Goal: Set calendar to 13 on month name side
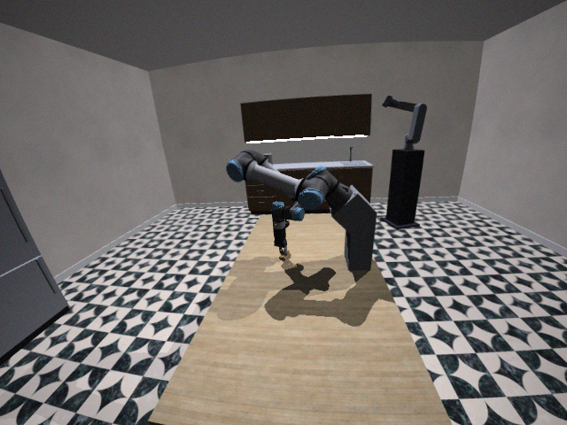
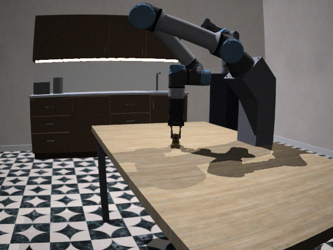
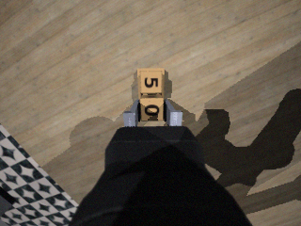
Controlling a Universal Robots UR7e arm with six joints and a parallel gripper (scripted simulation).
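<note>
The wooden tray lies 1 cm behind my hand, 1 cm to the right of it and 5 cm below it.
</note>
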